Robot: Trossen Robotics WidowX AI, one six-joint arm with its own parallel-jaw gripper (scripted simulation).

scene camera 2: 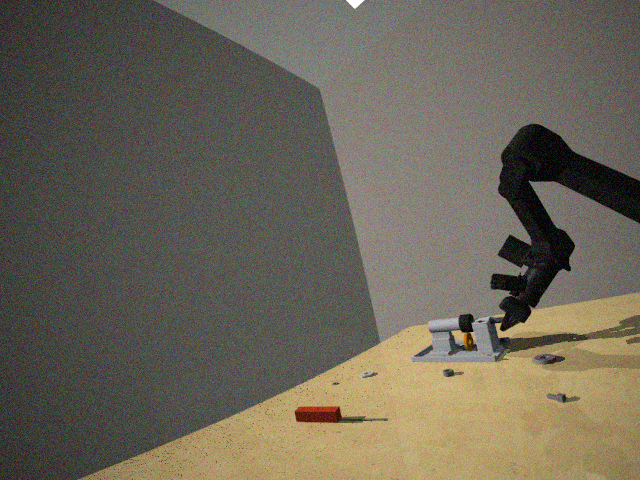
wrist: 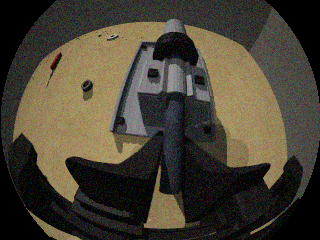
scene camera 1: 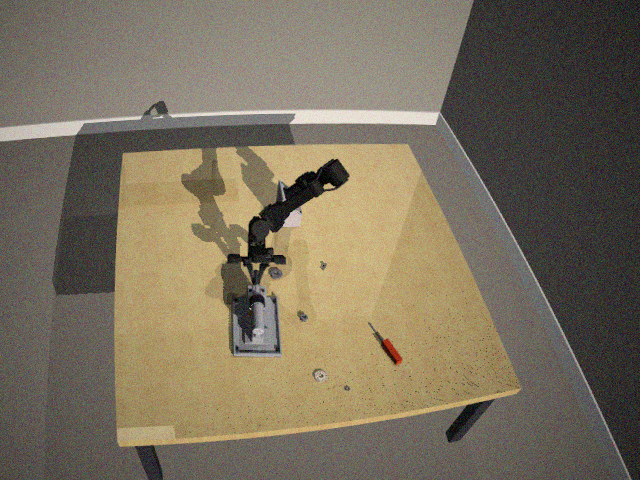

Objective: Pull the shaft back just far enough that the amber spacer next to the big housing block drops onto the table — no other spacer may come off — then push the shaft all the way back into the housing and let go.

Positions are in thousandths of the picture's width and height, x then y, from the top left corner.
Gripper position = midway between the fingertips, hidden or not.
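Observation:
There is a black spacer (wrist: 520, 198) here, and a shaft (wrist: 536, 706) as well. A red-handled screwdriver (scene camera 2: 520, 864) is also part of what I see. As for my own gripper (scene camera 2: 785, 686), (wrist: 530, 569), (scene camera 1: 399, 595), I find it in the wrist view and in both scene camera 1 and scene camera 2.

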